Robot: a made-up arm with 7 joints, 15 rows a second.
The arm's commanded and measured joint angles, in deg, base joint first. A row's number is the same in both.
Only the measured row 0 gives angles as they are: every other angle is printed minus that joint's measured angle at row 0.
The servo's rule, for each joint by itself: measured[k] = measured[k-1] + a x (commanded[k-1-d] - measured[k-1]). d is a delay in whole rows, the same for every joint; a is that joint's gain. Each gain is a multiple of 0.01, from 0.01 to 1. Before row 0 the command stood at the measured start. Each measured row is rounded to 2 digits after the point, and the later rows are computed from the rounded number. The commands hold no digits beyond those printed.
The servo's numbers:
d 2
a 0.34 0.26 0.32 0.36 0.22 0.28 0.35
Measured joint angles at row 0:
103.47 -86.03 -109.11 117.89 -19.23 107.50 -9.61
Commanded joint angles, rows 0 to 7:
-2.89 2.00 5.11 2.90 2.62 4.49 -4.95
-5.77 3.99 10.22 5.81 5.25 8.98 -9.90
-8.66 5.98 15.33 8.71 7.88 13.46 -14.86
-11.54 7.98 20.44 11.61 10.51 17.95 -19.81
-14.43 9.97 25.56 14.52 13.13 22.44 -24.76
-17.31 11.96 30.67 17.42 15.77 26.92 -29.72
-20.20 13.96 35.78 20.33 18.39 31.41 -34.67
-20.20 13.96 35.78 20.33 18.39 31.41 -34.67
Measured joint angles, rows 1 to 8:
0.00 0.00 0.00 0.00 0.00 0.00 0.00
0.00 0.00 0.00 0.00 0.00 0.00 0.00
-0.98 0.52 1.64 1.04 0.58 1.26 -1.73
-2.61 1.42 4.39 2.76 1.61 3.42 -4.59
-4.67 2.61 7.89 4.90 2.99 6.23 -8.18
-7.01 4.01 11.91 7.32 4.64 9.51 -12.25
-9.53 5.56 16.28 9.91 6.51 13.13 -16.63
-12.18 7.22 20.88 12.61 8.55 16.99 -21.21

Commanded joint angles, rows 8 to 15:
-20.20 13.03 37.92 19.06 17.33 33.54 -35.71
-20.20 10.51 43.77 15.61 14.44 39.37 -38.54
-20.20 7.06 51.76 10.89 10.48 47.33 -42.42
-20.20 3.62 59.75 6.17 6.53 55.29 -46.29
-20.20 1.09 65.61 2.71 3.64 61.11 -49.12
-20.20 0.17 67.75 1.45 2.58 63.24 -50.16
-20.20 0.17 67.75 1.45 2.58 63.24 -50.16
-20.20 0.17 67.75 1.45 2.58 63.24 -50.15
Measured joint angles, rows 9 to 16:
-14.91 8.97 25.65 15.39 10.71 21.03 -25.92
-16.71 10.27 28.89 17.17 12.40 23.94 -28.98
-17.90 10.99 31.78 17.85 13.48 26.63 -31.34
-18.68 10.87 35.62 17.04 13.69 30.20 -33.86
-19.20 9.88 40.78 14.83 12.98 35.00 -36.86
-19.54 8.25 46.85 11.71 11.56 40.68 -40.16
-19.76 6.39 52.85 8.47 9.82 46.40 -43.30
-19.91 4.77 57.62 5.94 8.23 51.12 -45.70

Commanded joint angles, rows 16 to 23:
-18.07 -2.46 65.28 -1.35 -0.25 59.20 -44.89
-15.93 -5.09 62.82 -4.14 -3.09 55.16 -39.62
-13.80 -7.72 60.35 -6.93 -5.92 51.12 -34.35
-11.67 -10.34 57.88 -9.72 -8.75 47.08 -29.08
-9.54 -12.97 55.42 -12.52 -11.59 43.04 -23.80
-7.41 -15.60 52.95 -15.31 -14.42 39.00 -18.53
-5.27 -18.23 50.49 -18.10 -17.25 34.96 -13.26
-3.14 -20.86 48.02 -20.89 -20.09 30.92 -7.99
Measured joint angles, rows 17 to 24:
-20.01 3.57 60.86 4.32 6.99 54.51 -47.26
-20.07 2.69 63.06 3.29 6.02 56.95 -48.27
-19.39 1.35 63.77 1.62 4.64 57.58 -47.09
-18.21 -0.32 63.47 -0.45 2.94 56.90 -44.48
-16.71 -2.24 62.47 -2.78 0.99 55.28 -40.93
-15.00 -4.35 61.00 -5.28 -1.15 52.98 -36.78
-13.14 -6.59 59.21 -7.89 -3.45 50.20 -32.24
-11.19 -8.93 57.21 -10.56 -5.86 47.06 -27.44

